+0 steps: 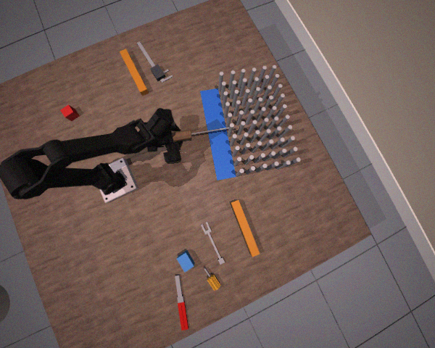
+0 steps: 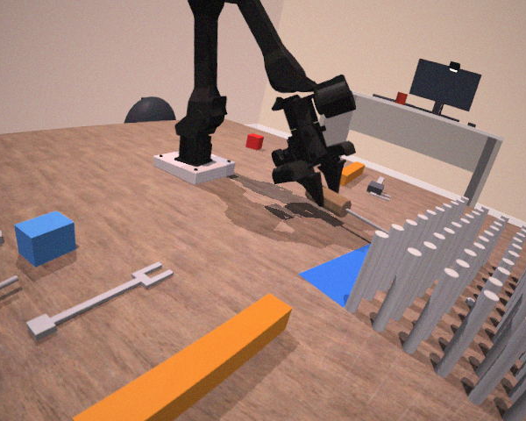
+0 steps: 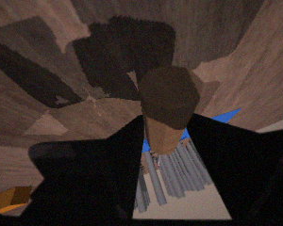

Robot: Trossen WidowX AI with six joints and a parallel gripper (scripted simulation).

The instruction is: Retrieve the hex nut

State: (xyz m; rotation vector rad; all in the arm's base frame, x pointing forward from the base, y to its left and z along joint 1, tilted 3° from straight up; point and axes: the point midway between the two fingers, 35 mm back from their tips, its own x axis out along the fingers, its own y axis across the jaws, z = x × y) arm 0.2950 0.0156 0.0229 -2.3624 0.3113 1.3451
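Now: gripper tip 140 mm short of the blue taped strip, 60 mm to the left of it and 30 mm above it. Round my gripper tip: grey fork tool (130 mm behind, 430 mm to the right, 30 mm below); then hex nut (280 mm ahead, 120 mm to the right, 30 mm below); then hook tool (90 mm ahead, 40 mm to the right).
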